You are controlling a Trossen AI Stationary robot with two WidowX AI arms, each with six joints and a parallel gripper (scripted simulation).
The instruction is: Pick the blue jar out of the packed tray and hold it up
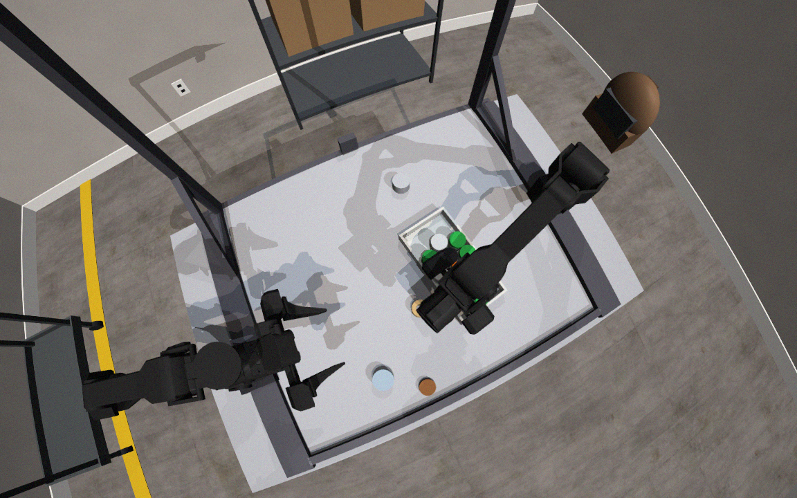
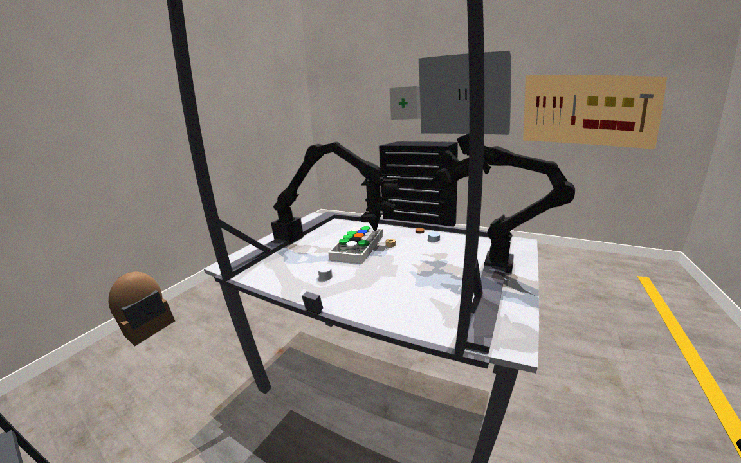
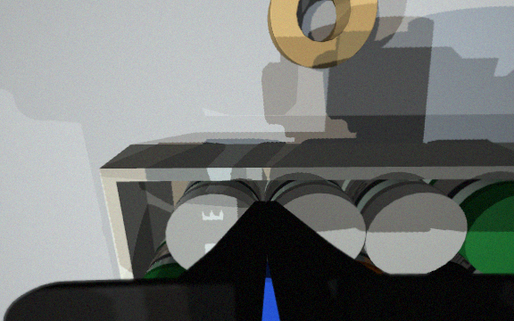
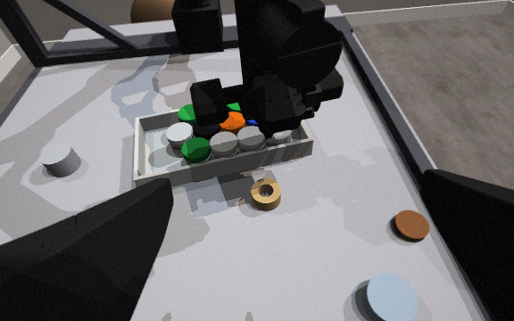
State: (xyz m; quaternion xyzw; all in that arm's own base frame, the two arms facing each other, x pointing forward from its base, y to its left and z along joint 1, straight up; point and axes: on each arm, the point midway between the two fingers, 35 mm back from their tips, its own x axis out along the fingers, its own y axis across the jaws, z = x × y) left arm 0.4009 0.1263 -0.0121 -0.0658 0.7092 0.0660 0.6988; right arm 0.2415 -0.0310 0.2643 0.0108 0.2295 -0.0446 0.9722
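My left gripper is now 60 mm to the right of the blue jar, 60 mm above it and 10 mm past it. From my left hand the other things lie so: pale blue disc: 240 mm to the right, 90 mm ahead, 70 mm below; then brown disc: 160 mm to the right, 160 mm ahead, 80 mm below; then orange jar: 60 mm to the left, 60 mm below, 50 mm behind.
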